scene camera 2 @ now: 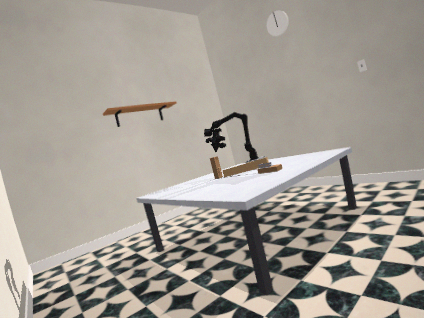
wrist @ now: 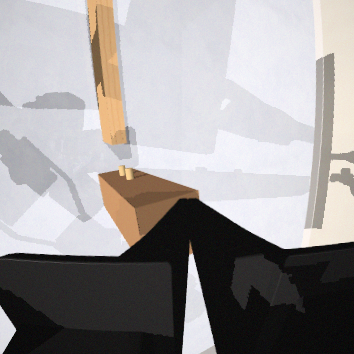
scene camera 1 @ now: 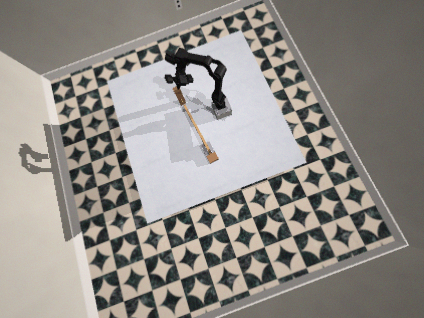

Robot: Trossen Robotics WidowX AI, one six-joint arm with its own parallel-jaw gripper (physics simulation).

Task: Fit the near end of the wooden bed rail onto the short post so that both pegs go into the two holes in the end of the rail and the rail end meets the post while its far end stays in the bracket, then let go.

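Frame: origin at the arm's base, x ahead, y left, z up, level; metres.
Seen in the pictures: gripper, between the fingertips: (scene camera 2: 216, 152) (wrist: 187, 206) (scene camera 1: 177, 89); arm's base, origin of its link: (scene camera 2: 254, 159) (scene camera 1: 220, 105).
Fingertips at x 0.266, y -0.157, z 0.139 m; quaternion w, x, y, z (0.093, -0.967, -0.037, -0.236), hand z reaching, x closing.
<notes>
Pixels of each thing's middle, then the offset from my fingertips to it. "spot": a spot on its surface instead. Level surfaces: height alone.
- light wooden rail, middle of its body: (scene camera 2: 244, 168) (scene camera 1: 196, 127) 0.252 m left, 0.028 m back, 0.167 m down
- short brown post, a spot on its surface: (wrist: 118, 207) spot: 0.026 m right, 0.013 m back, 0.096 m down
- grey bracket, a spot on its surface: (scene camera 2: 266, 165) spot: 0.457 m left, 0.047 m back, 0.172 m down
- brown block, middle of its body: (scene camera 2: 269, 168) (scene camera 1: 209, 152) 0.469 m left, 0.058 m back, 0.201 m down
- white table, height of its surface: 0.219 m down
The light wooden rail (scene camera 1: 196, 126) (scene camera 2: 241, 168) (wrist: 112, 95) slants across the table. Its near end lies a short gap from the post in the wrist view; the end holes do not show. The short brown post (scene camera 1: 179, 96) (scene camera 2: 215, 167) (wrist: 118, 207) stands upright, with two pale pegs (wrist: 126, 173) pointing toward the rail end. The rail's far end is at the grey bracket (scene camera 1: 206, 149) (scene camera 2: 265, 165) by a brown block (scene camera 1: 213, 157) (scene camera 2: 270, 169); how it sits is too small to tell. My black gripper (scene camera 1: 178, 87) (scene camera 2: 216, 151) (wrist: 187, 206) is shut and empty, just above the post, hiding part of it in the wrist view.
The arm's grey base (scene camera 1: 223, 111) stands on the white table (scene camera 1: 250, 135) (scene camera 2: 200, 194), beside the rail. Shadows of the arm fall across the table. A wooden wall shelf (scene camera 2: 141, 108) hangs on the wall beyond the table.
</notes>
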